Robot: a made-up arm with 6 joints. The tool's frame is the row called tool. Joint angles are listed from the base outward. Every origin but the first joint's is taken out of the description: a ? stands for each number. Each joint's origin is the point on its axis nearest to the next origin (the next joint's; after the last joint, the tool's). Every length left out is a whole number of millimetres.
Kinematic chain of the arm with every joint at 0, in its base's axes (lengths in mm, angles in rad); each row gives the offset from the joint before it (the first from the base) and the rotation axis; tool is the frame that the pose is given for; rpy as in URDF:
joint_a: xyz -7 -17 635 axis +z
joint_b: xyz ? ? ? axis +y
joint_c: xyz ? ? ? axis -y
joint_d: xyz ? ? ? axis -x
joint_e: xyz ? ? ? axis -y
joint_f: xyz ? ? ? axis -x
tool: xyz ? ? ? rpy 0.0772 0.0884 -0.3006
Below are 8 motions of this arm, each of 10 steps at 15 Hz.
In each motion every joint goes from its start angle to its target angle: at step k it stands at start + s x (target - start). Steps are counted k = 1, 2, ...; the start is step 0. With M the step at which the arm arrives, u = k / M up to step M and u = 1 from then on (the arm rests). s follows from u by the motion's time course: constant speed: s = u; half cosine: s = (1 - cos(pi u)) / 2; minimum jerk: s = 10 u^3 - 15 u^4 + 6 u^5.
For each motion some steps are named. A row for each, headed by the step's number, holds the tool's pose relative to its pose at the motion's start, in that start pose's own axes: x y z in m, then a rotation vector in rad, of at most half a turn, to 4 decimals.
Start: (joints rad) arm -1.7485 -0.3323 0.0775 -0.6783 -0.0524 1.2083
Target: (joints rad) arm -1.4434 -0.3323 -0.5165 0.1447 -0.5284 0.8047
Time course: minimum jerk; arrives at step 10
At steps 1, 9, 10:
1: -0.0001 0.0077 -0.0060 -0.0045 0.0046 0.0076
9: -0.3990 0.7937 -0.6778 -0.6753 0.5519 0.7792
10: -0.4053 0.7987 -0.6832 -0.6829 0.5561 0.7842

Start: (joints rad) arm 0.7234 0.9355 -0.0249 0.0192 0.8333 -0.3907
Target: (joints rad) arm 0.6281 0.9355 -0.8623 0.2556 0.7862 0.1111
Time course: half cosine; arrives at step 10
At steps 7, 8, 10:
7: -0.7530 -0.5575 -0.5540 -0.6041 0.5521 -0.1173
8: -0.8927 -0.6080 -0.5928 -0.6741 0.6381 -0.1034
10: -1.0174 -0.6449 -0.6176 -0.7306 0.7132 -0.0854

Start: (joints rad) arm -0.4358 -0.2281 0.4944 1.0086 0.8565 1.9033
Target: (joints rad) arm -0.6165 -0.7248 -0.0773 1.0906 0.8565 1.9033
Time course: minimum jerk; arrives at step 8
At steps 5, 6, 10:
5: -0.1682 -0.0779 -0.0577 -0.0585 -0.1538 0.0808
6: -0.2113 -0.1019 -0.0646 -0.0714 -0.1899 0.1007
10: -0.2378 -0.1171 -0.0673 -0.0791 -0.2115 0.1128

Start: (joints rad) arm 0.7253 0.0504 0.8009 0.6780 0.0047 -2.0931
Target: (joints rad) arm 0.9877 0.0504 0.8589 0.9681 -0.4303 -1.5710
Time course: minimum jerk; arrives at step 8
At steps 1, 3, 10:
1: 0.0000 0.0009 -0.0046 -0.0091 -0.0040 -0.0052
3: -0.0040 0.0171 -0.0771 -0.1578 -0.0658 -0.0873
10: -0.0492 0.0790 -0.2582 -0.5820 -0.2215 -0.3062

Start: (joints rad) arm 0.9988 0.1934 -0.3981 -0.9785 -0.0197 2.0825
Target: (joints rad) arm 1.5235 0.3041 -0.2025 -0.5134 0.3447 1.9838
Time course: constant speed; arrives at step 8
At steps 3, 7, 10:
3: -0.0645 0.1144 0.3314 -0.1847 -0.1855 -0.0936
7: -0.2635 0.2983 0.7466 -0.3571 -0.4929 -0.2560
10: -0.3334 0.3482 0.8411 -0.3851 -0.5793 -0.3006

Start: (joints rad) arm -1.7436 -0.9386 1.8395 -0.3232 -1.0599 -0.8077
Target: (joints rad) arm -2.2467 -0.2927 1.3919 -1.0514 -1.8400 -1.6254
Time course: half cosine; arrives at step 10
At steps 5, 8, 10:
5: 0.9196 -0.3469 -0.4484 0.3658 0.7311 -0.7646
8: 1.3561 -0.9813 -0.6985 0.7937 0.9863 -1.5305
10: 1.4101 -1.1584 -0.7258 0.9100 1.0029 -1.7124

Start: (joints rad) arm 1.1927 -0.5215 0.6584 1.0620 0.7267 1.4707
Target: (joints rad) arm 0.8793 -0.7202 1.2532 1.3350 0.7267 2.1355
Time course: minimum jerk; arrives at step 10
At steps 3, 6, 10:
3: 0.0776 -0.1369 -0.1511 -0.2502 -0.0557 -0.0657
6: 0.2942 -0.7125 -0.4557 -1.0580 -0.2053 -0.2644
10: 0.3860 -1.1265 -0.4936 -1.5560 -0.2631 -0.3826

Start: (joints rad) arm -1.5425 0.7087 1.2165 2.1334 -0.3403 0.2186
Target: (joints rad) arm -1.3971 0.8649 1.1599 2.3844 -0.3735 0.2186
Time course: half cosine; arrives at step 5
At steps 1, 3, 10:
1: -0.0150 0.0110 0.0454 -0.0134 -0.0236 0.0006
3: -0.1242 0.0596 0.3101 -0.0898 -0.1666 -0.0106
10: -0.2096 0.0765 0.4706 -0.1350 -0.2580 -0.0304

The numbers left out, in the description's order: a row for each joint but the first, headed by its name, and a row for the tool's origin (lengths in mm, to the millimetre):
joint_b: 137 -32 0
joint_c: 26 0 479
joint_d: 1570 0 196
joint_e: 0 -7 -2
joint_f: 107 0 30
tool: 0 -25 -30

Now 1 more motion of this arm.
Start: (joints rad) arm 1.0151 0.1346 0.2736 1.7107 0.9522 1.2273
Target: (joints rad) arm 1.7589 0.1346 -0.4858 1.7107 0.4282 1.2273
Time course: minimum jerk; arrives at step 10
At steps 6, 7, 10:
6: 0.6526 -0.2735 0.9968 0.3685 -0.3127 -0.0370
7: 0.7111 -0.4187 1.2305 0.4109 -0.4241 -0.0363
10: 0.7247 -0.5876 1.4684 0.4341 -0.5528 -0.0338

